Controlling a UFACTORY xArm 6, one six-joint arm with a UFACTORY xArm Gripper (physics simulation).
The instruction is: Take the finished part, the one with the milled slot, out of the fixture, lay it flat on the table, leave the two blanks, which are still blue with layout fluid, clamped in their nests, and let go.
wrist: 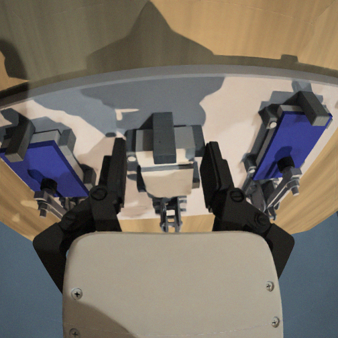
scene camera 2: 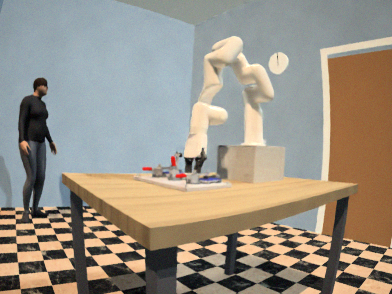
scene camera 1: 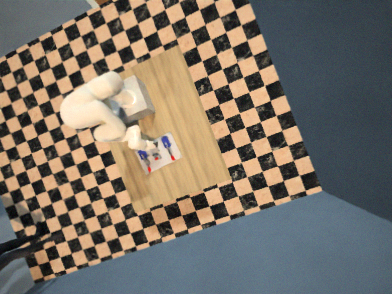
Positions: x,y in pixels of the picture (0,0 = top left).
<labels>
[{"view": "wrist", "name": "my gripper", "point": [164,153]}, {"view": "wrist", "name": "blue blank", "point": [294,136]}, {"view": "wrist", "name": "finished part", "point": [174,179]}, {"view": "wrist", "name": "fixture plate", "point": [227,100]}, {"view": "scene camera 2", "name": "my gripper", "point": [192,175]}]
</labels>
